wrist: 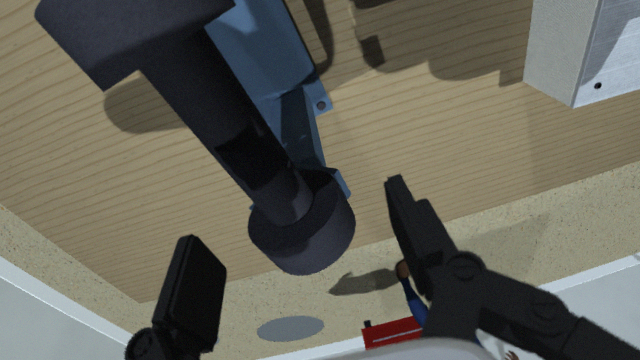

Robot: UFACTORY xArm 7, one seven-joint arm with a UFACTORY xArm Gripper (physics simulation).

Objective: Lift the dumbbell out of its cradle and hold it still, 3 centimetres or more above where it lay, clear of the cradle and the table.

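Frame: origin at the arm's base, x ahead, y left, z up, level; millimetres.
Seen in the pictures: gripper, fingertip midpoint: [296,227].
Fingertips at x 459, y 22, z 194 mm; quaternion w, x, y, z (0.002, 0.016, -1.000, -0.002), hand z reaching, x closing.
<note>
Pixels of each thing's top centre, then the offset from my fingertips to it. "pt": a spot on its surface instead. Level surfaces: height alone.
- dark dumbbell at its top centre: [234,180] dz -27, dx +27, dy -15 mm
- blue cradle at a spot on its surface: [265,45] pt dz -291, dx +20, dy -21 mm
- wooden table at its surface level: dz -299 mm
The dark dumbbell [215,120] runs diagonally in the wrist view, from a large angular head at the upper left, along its handle, to a round end near the middle. The blue cradle [265,45] shows behind and to the right of the handle, with a bracket reaching down beside the round end; the dumbbell hides part of it. My gripper [296,227] is open and empty. Its fingers stand wide, one to the lower left and one to the right of the round end, with visible gaps; neither appears to touch it.
A pale box-like block [557,55] with a metal face stands on the wooden table [450,145] at the upper right. Past the table's edge, lower in view, are a speckled floor, a grey disc [290,328], a red object [392,332] and part of a person's blue-clad leg [414,305].
</note>
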